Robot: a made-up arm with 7 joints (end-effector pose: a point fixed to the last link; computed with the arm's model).
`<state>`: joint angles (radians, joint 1 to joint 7).
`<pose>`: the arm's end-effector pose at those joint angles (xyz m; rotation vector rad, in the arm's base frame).
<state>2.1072 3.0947 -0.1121 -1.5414 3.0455 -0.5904 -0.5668</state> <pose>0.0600 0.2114 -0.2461 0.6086 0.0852 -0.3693</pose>
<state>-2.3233 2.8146 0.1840 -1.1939 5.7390 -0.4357 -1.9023</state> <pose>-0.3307 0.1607 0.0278 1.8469 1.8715 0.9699</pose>
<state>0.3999 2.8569 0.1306 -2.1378 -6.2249 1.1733 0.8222</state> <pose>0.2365 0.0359 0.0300 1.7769 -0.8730 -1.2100</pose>
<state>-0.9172 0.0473 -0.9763 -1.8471 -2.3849 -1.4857 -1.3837</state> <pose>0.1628 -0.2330 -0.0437 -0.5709 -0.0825 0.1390</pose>
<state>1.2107 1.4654 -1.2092 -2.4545 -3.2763 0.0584 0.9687</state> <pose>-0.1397 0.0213 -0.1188 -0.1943 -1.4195 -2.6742</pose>
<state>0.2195 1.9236 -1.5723 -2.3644 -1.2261 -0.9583 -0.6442</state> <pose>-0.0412 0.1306 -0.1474 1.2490 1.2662 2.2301</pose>
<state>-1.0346 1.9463 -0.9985 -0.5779 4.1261 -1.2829 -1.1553</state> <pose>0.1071 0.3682 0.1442 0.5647 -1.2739 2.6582</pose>
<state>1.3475 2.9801 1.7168 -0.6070 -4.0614 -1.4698 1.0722</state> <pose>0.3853 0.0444 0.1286 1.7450 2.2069 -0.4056</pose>
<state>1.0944 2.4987 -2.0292 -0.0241 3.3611 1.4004 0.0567</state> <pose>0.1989 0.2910 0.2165 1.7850 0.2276 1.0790</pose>
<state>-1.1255 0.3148 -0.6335 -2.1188 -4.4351 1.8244 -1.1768</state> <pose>0.1751 -0.1604 0.0571 0.7364 0.4437 2.9771</pose>
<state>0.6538 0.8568 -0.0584 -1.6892 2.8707 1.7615 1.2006</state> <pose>0.0732 0.1806 -0.2415 -1.6128 1.6112 1.1408</pose>
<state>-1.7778 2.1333 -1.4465 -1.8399 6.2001 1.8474 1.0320</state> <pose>0.1784 0.1809 0.1370 1.7429 -1.2037 1.1061</pose>
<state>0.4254 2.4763 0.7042 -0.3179 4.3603 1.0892 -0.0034</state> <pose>0.1487 0.2353 0.3085 -2.1514 -1.4016 -0.1445</pose>
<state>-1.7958 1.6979 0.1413 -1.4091 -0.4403 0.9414 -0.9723</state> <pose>-0.0238 0.1703 0.3002 2.2533 -0.7454 0.7426</pose>
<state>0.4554 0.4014 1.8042 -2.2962 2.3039 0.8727 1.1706</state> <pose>-0.0730 0.1992 0.0240 -1.7427 -1.5666 0.9677</pose>
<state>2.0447 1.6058 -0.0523 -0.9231 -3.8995 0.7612 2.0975</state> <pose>-0.1836 0.3452 0.0171 -1.2716 0.4113 -2.3757</pose>
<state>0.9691 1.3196 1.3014 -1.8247 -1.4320 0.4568 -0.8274</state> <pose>0.1057 0.2555 0.0904 -2.4448 -1.3484 0.9995</pose>
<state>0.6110 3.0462 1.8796 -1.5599 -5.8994 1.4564 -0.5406</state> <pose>0.1164 -0.1934 0.2374 2.0222 -1.3725 -1.0020</pose>
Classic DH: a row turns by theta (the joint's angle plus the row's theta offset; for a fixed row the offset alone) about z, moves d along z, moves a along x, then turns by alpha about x. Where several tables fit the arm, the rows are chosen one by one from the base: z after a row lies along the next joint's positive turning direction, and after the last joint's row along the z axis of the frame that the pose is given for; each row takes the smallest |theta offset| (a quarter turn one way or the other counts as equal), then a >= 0, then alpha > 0; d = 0 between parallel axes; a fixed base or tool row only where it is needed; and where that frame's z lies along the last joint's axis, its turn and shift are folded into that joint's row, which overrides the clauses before.
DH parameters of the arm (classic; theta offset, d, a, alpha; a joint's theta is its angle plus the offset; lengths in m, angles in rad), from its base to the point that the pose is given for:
base (fixed): 0 0 0 -1.2217
joint 1: 1.5708 0 0 1.5708
joint 2: 1.2217 0 0 -1.5708
joint 3: -1.5708 -0.2033 0.0228 -1.5708
joint 4: 0 0 -0.0254 1.5708
joint 5: 0 -0.2098 0 -1.5708
joint 6: 0 0 0 1.5708
joint 7: 0 0 0 0

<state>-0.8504 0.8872 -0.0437 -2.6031 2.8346 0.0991 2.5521</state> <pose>0.1262 -0.0192 0.0904 -1.2470 1.9333 0.6929</pose>
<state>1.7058 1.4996 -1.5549 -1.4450 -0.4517 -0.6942 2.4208</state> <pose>-0.3095 0.1182 0.0839 -0.1942 1.8047 1.3487</pose>
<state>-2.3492 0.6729 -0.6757 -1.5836 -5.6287 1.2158 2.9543</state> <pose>0.0580 -0.1690 0.2709 -1.9309 -0.7254 0.6686</pose>
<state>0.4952 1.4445 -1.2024 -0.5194 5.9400 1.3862 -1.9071</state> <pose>-0.0947 0.3776 -0.1337 0.6275 -2.3984 0.9929</pose>
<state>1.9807 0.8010 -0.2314 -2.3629 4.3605 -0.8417 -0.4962</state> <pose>-0.1495 0.0391 -0.1292 -0.5995 -1.0112 -2.6157</pose>
